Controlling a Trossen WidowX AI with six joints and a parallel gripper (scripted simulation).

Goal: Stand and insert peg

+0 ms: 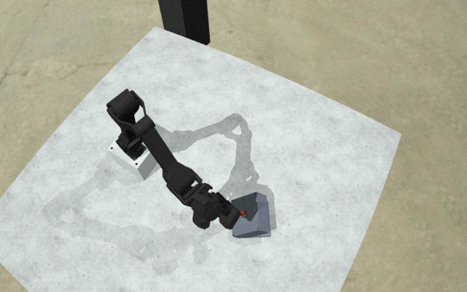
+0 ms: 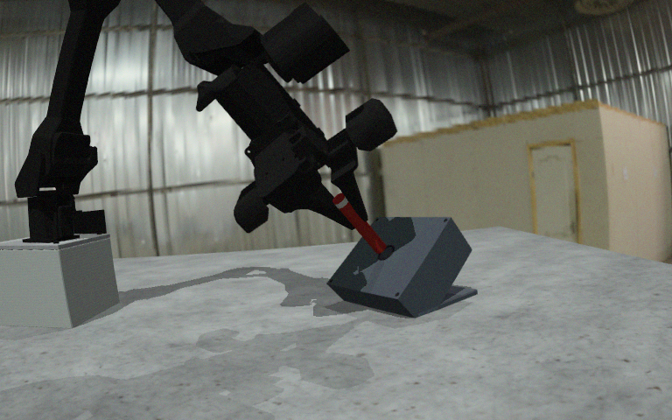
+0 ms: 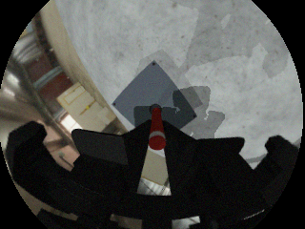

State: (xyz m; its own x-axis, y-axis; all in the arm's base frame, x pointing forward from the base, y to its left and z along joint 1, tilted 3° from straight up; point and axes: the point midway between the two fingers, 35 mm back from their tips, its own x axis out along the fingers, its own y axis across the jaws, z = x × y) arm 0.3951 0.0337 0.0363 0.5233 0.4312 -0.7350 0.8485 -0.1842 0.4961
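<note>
The grey sloped panel lies 4 cm ahead of my gripper tip, 3 cm to the left of it and 6 cm below it. The rest, counted from my gripper tip: red peg 1 cm behind, 1 cm to the right, 1 cm above; then thin foot plate 5 cm ahead, 4 cm to the left, 10 cm below.
</note>
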